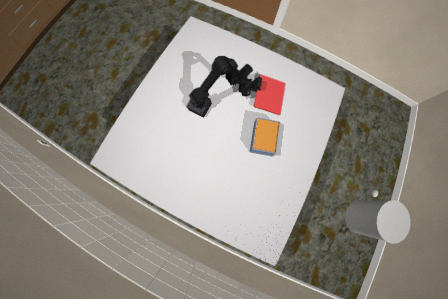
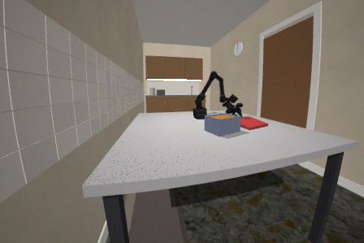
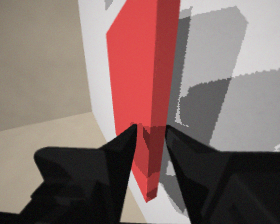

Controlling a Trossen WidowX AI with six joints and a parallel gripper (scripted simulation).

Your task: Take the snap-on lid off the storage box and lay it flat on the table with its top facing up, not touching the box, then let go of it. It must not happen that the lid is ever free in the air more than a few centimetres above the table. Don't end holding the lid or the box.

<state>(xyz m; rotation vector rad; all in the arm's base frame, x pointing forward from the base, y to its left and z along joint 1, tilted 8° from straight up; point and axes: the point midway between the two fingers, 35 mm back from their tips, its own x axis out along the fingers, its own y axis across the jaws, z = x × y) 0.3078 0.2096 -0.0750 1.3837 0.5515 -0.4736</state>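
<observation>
The red lid is 11 cm ahead of my hand, 1 cm to the left of it and 3 cm below it. Round my hand: storage box (13 cm ahead, 30 cm to the right, 1 cm below).
</observation>
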